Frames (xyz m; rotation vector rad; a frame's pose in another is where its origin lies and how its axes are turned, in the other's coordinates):
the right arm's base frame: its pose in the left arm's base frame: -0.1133 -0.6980 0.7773 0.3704 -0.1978 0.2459
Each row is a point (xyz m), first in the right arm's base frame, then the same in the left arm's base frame.
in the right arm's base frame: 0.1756 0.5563 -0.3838
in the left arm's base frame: -0.0419 -0.0146 0.6526
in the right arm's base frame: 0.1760 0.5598 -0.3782
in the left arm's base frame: -0.0433 -0.0135 0.6590
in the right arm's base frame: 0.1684 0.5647 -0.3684
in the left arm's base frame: -0.0533 -0.0144 0.6678
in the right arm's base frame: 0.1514 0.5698 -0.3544
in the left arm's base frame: -0.0729 -0.0185 0.6783
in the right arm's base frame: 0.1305 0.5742 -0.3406
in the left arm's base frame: -0.0959 -0.0239 0.6875
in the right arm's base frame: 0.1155 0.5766 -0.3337
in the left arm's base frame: -0.1119 -0.0274 0.6911
